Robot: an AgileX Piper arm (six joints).
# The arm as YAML. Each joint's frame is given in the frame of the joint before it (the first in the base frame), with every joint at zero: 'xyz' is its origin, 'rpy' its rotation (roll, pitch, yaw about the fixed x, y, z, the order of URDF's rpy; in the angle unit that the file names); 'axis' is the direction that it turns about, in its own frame. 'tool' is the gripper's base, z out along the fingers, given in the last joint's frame.
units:
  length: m
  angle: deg
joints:
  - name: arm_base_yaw
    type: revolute
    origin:
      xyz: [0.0, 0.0, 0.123]
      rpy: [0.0, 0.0, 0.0]
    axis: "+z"
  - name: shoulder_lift
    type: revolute
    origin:
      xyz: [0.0, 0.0, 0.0]
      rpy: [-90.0, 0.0, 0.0]
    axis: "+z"
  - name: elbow
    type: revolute
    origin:
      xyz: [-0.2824, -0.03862, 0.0]
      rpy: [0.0, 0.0, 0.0]
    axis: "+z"
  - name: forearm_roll
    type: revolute
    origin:
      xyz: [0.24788, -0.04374, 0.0]
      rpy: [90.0, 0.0, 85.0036]
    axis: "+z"
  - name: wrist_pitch
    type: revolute
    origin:
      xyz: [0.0, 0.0, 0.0]
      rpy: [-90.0, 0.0, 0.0]
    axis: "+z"
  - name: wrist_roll
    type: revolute
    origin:
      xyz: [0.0, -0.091, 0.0]
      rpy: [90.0, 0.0, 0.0]
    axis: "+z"
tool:
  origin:
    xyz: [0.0, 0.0, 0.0]
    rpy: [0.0, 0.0, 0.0]
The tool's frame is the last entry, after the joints.
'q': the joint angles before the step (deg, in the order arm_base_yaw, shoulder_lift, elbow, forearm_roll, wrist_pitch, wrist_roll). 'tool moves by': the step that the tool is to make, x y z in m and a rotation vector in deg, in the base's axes. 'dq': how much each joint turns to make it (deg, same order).
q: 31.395 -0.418 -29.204 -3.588 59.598 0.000
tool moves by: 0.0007 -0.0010 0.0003 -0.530 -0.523 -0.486
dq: 0.024 0.000 0.004 -0.898 -0.173 0.023
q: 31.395 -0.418 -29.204 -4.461 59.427 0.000
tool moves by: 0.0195 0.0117 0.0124 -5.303 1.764 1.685
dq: -0.014 8.486 -1.909 -0.252 -2.566 -3.687
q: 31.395 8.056 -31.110 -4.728 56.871 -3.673
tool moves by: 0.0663 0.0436 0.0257 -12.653 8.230 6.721
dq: -0.101 25.514 -8.496 2.018 -3.931 -10.213
